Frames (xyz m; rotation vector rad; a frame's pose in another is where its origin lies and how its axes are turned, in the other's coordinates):
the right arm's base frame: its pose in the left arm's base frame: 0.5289 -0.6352 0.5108 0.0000 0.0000 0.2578
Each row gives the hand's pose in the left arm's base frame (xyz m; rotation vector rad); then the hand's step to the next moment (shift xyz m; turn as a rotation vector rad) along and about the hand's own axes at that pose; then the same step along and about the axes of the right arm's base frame.
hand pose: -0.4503 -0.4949 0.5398 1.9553 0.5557 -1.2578
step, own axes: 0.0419 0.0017 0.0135 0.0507 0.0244 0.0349
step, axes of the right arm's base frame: 0.0075 -0.0152 -0.0407 0.0062 -0.0471 -0.0461
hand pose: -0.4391 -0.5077 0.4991 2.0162 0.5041 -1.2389
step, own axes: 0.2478 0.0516 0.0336 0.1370 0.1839 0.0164
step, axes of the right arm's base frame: 0.1063 -0.0985 -0.2102 0.1303 -0.1800 -0.0590
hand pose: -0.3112 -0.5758 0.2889 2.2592 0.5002 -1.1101
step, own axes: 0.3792 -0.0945 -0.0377 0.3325 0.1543 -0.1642
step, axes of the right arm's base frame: 0.2186 0.0737 -0.3177 0.3680 -0.0846 -0.1368
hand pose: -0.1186 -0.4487 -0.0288 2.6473 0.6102 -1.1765
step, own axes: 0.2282 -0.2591 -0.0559 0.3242 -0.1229 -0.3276
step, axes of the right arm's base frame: 0.1406 0.2920 -0.1315 0.4280 0.2097 -0.0208
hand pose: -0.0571 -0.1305 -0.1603 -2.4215 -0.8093 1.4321
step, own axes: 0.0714 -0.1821 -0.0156 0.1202 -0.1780 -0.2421
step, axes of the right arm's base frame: 0.0264 0.1911 0.0356 0.2450 0.1795 0.1118
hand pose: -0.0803 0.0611 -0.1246 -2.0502 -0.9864 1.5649
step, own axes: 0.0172 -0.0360 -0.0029 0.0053 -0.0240 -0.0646
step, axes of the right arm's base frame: 0.0039 0.0376 0.0132 0.0597 0.0128 0.0324
